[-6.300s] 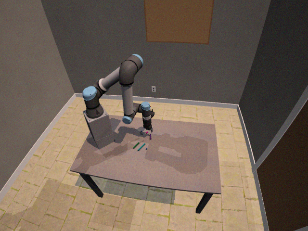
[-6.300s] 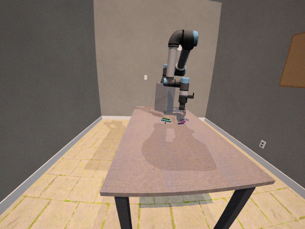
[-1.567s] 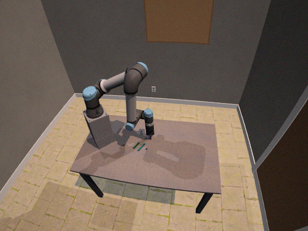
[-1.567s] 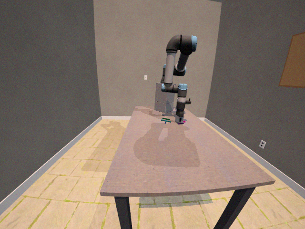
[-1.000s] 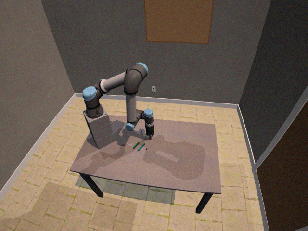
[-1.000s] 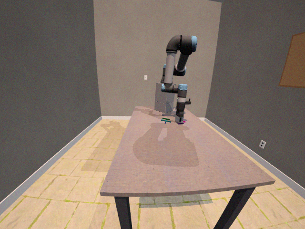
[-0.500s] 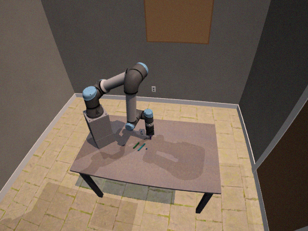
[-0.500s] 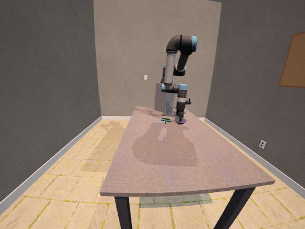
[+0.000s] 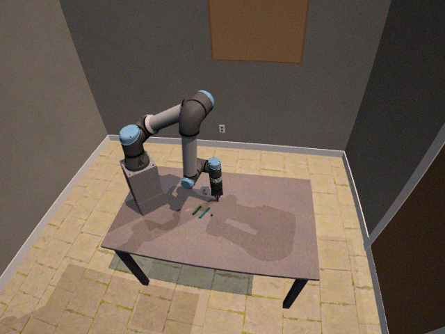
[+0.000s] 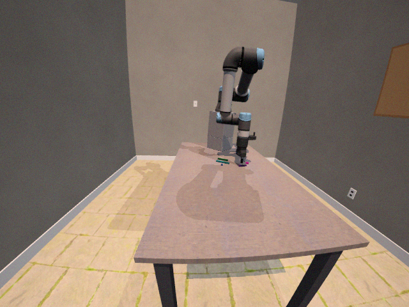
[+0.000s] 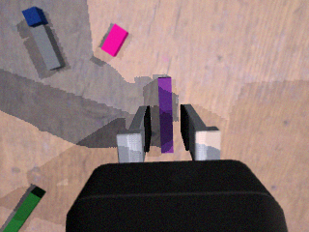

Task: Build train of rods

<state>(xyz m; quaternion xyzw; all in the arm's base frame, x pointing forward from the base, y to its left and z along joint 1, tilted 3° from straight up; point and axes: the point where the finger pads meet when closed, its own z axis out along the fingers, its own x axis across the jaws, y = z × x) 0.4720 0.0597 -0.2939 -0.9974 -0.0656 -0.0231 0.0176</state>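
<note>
My hand is 30 mm above the purple rod. Round my hand: magenta rod: 40 mm behind, 50 mm to the left, 30 mm below; grey rod: 90 mm behind, 40 mm to the left, 30 mm below; turquoise rod: 70 mm behind, 130 mm to the right, 30 mm below.
</note>
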